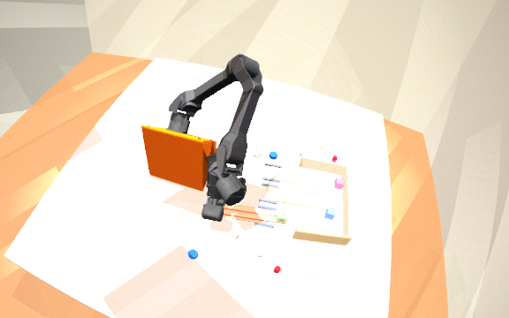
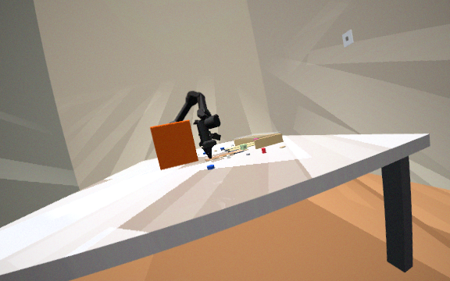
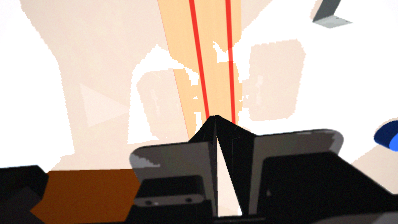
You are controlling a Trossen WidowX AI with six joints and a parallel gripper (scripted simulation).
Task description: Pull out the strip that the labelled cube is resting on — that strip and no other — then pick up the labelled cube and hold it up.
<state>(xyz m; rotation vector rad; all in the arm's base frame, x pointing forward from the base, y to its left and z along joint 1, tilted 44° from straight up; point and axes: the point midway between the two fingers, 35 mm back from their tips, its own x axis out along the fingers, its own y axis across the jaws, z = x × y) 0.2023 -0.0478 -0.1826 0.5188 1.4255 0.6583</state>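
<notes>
The strip lies 100 mm ahead of my gripper tip and 10 mm to the left of it.
</notes>
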